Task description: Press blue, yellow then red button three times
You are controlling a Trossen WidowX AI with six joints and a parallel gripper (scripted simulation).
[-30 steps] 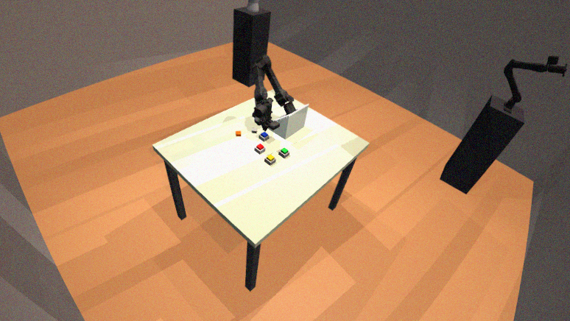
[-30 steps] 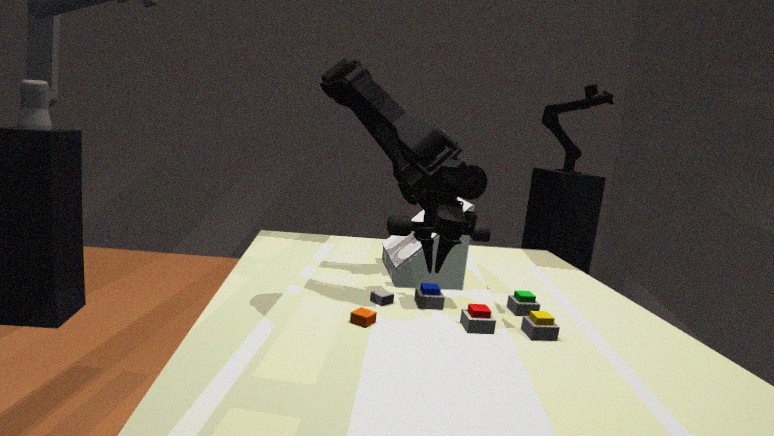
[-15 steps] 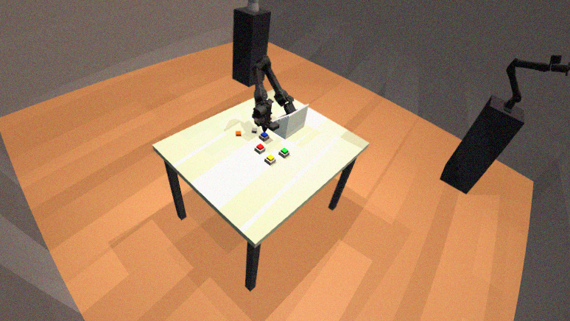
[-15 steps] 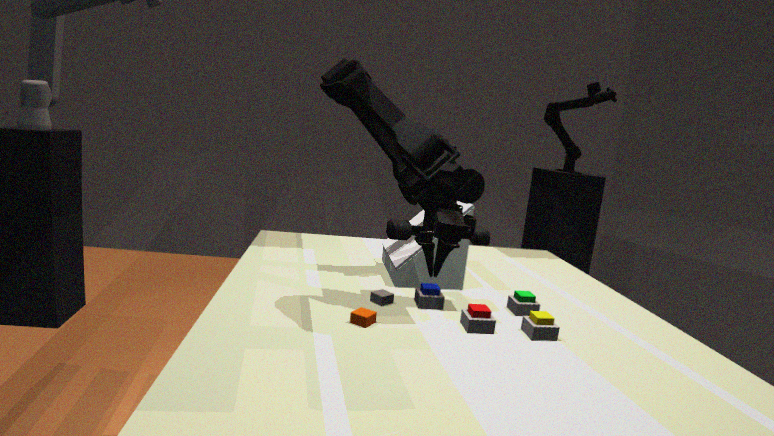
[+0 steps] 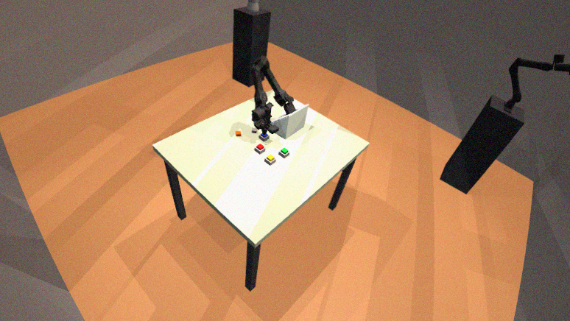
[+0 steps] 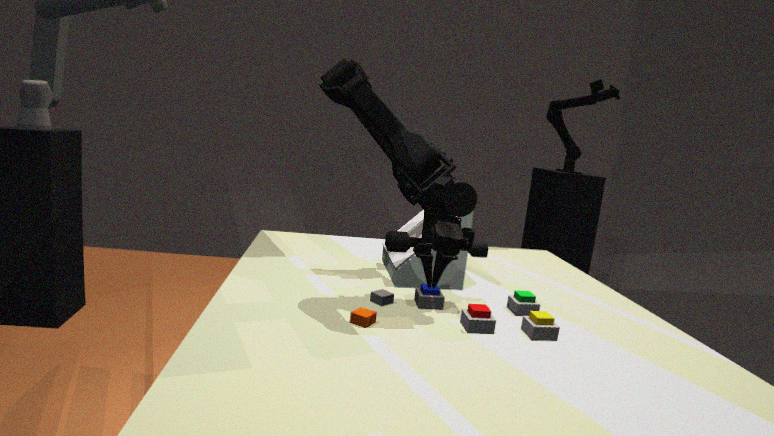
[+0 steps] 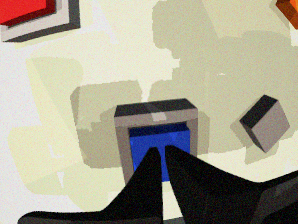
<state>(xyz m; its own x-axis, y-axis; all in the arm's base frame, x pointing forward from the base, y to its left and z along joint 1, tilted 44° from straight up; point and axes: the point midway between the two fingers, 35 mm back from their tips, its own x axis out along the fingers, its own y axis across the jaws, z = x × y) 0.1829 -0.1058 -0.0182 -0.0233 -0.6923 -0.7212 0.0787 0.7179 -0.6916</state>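
My gripper tip is now 1 cm above the blue button. From my gripper tip the other things lie so: small grey block (9 cm to the right, 3 cm below, 1 cm behind); red button (10 cm ahead, 6 cm to the left); orange block (14 cm to the right, 9 cm ahead, 3 cm below).
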